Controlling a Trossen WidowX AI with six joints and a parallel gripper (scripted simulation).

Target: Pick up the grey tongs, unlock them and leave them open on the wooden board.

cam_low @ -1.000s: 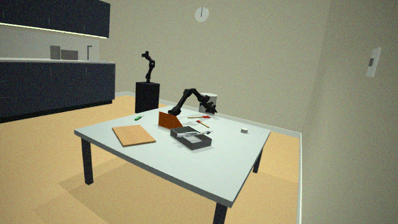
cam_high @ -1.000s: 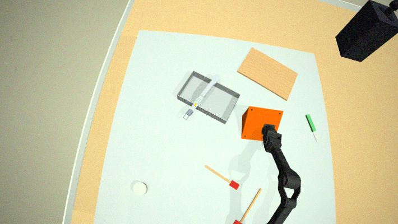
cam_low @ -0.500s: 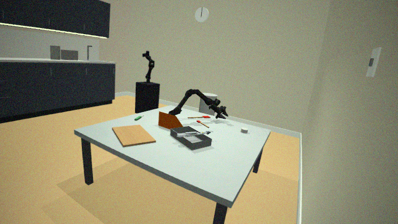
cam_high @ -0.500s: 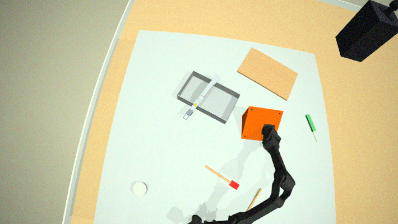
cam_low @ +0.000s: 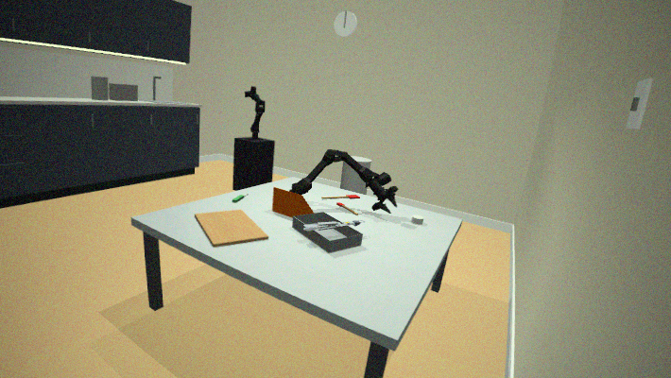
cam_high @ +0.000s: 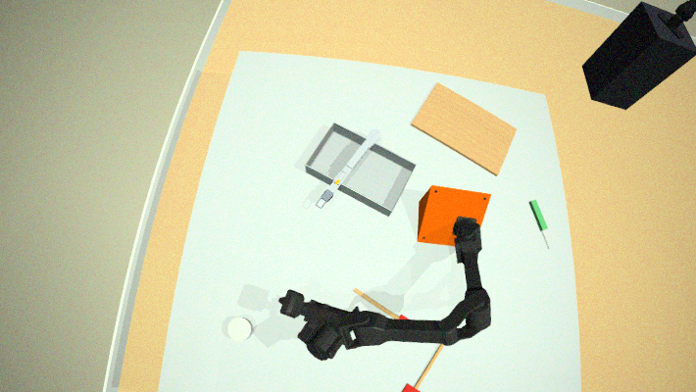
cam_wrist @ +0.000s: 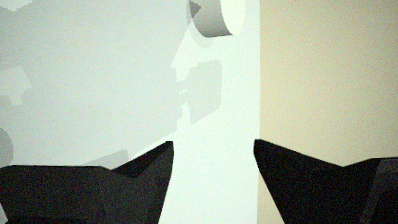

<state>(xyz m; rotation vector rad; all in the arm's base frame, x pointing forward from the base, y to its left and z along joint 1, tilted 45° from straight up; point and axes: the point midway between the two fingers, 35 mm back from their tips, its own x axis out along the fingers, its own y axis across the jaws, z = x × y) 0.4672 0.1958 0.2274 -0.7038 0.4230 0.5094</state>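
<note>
My gripper tip is now 9 cm past the yellow lock piece and 37 cm to the left of it. The rest, counted from my gripper tip: wooden board 53 cm behind, 70 cm to the right, 6 cm below; then grey roasting tin 16 cm behind, 45 cm to the right, 4 cm below; then white disc 12 cm ahead, 9 cm to the left, 5 cm below.
</note>
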